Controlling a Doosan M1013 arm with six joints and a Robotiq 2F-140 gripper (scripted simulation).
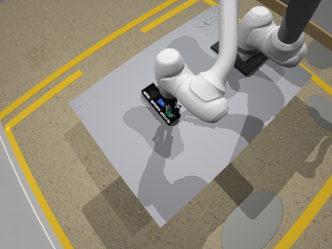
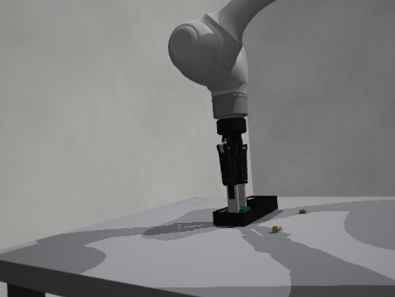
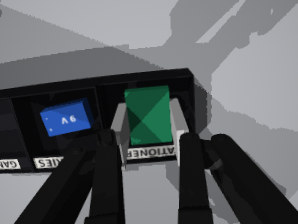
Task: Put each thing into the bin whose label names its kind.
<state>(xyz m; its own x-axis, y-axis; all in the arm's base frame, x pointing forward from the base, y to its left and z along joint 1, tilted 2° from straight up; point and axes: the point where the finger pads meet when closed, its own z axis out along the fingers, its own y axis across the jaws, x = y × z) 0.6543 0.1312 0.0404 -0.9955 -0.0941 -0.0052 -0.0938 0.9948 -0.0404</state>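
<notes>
The flat green board lies 3 cm below my hand. From my hand the other things lie so: small white piece (5 cm below); then black bin tray (8 cm to the right, 4 cm below, 2 cm ahead); then blue battery (9 cm to the right, 5 cm below, 1 cm ahead).
</notes>
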